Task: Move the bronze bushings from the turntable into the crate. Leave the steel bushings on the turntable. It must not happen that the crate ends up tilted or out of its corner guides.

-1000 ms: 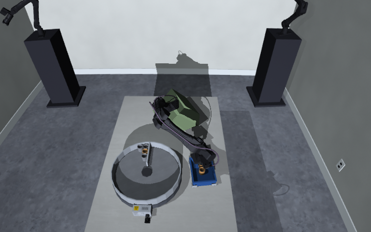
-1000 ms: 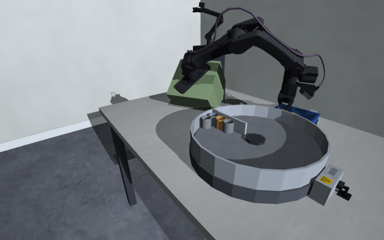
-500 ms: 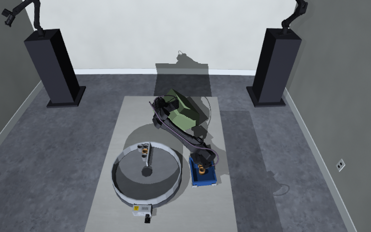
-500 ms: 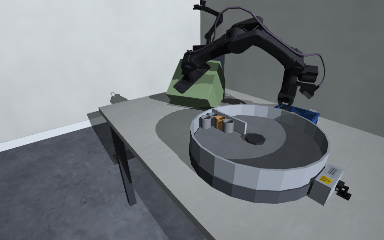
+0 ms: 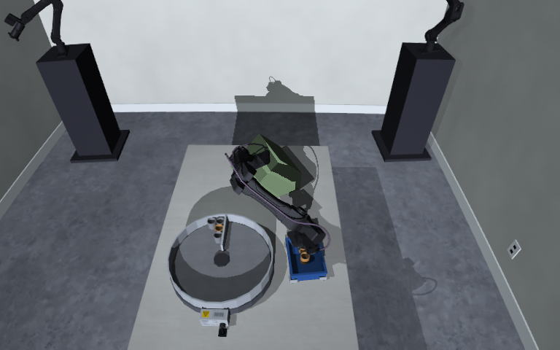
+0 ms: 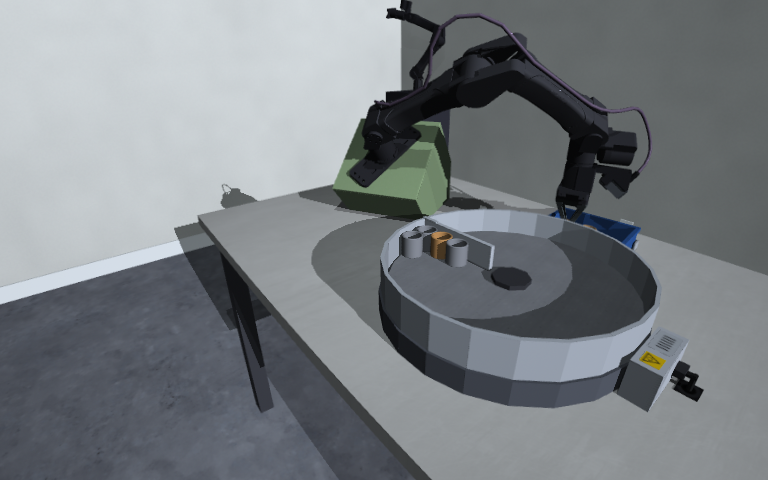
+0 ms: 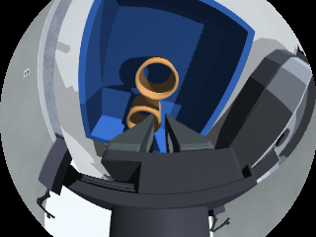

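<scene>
The blue crate is 40 mm ahead of my hand, 20 mm to the left of it and 20 mm below it. From my hand the other things lie so: turntable 50 mm ahead, 330 mm to the right, 10 mm above.
</scene>
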